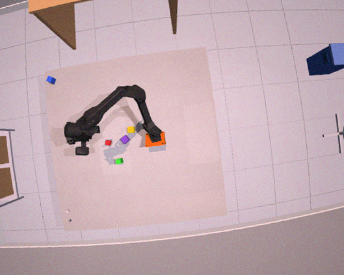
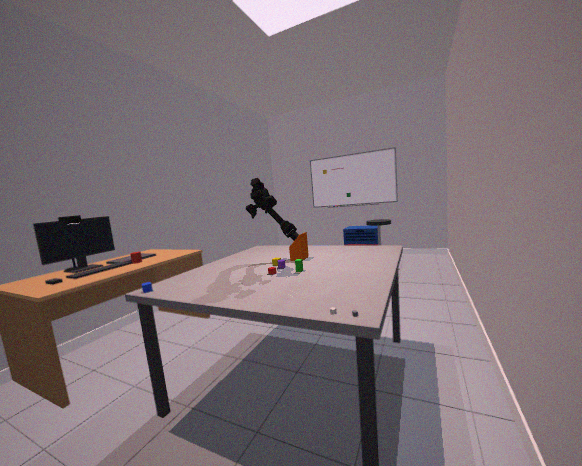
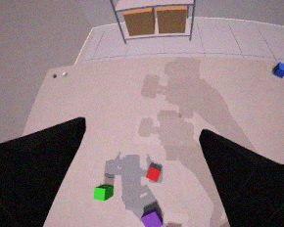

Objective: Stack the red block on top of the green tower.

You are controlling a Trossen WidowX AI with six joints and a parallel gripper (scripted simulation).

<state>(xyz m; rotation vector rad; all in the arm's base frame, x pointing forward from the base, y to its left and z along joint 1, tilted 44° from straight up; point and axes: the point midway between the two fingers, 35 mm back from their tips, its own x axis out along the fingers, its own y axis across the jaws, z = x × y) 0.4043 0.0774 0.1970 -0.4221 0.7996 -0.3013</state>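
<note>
Now: gripper tip 330 mm above the red block, 50 mm past it and 20 mm to the right of it. Also, from my gripper tip: blue block: 560 mm to the right, 330 mm below, 310 mm ahead; then purple block: 320 mm below, 180 mm behind, 30 mm to the left; then yellow block: 330 mm below, 240 mm behind, 30 mm to the right.
</note>
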